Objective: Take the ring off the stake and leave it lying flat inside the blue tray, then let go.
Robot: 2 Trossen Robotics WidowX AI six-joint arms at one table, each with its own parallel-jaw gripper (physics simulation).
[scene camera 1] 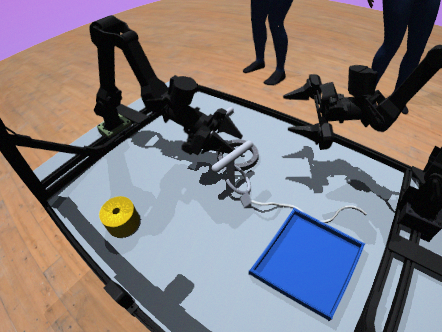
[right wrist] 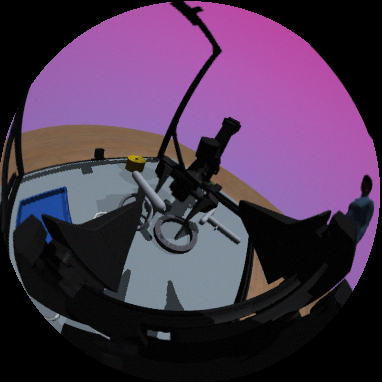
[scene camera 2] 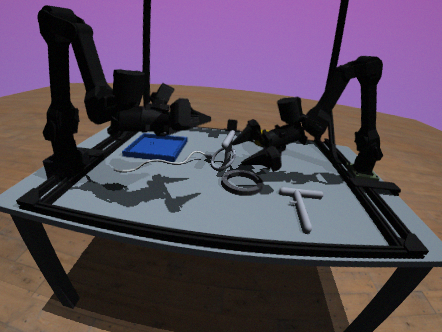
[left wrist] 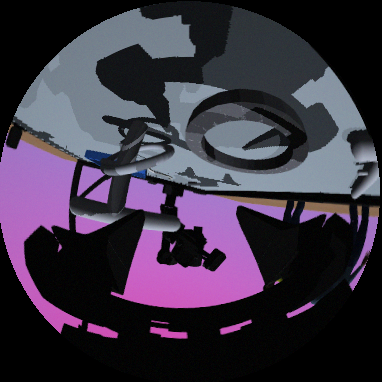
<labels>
A yellow spool (scene camera 1: 119,216) sits on the table. A dark grey ring (left wrist: 236,104) sits on the table.
</labels>
